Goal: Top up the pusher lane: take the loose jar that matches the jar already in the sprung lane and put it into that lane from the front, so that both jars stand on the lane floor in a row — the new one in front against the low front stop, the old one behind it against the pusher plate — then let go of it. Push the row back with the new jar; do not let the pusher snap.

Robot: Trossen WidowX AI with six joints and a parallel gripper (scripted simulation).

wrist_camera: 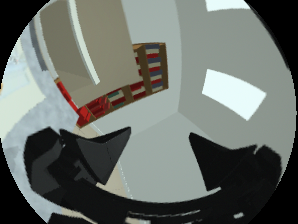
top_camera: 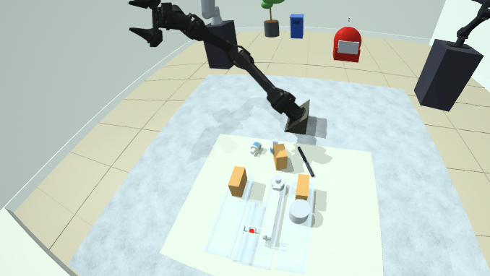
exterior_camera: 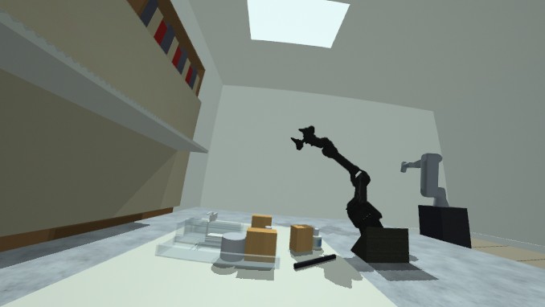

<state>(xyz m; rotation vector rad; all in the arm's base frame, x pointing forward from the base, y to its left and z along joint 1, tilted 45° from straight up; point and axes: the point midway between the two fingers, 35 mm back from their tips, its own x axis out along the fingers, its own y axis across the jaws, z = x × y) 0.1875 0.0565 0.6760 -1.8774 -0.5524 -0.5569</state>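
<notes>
The black rod lies 550 mm below my gripper tip, 540 mm to the left of it and 70 mm behind it. Also, from my gripper tip: red dot (490 mm below, 470 mm to the left, 260 mm ahead); clear pusher lane (540 mm below, 480 mm to the left, 220 mm ahead).
</notes>
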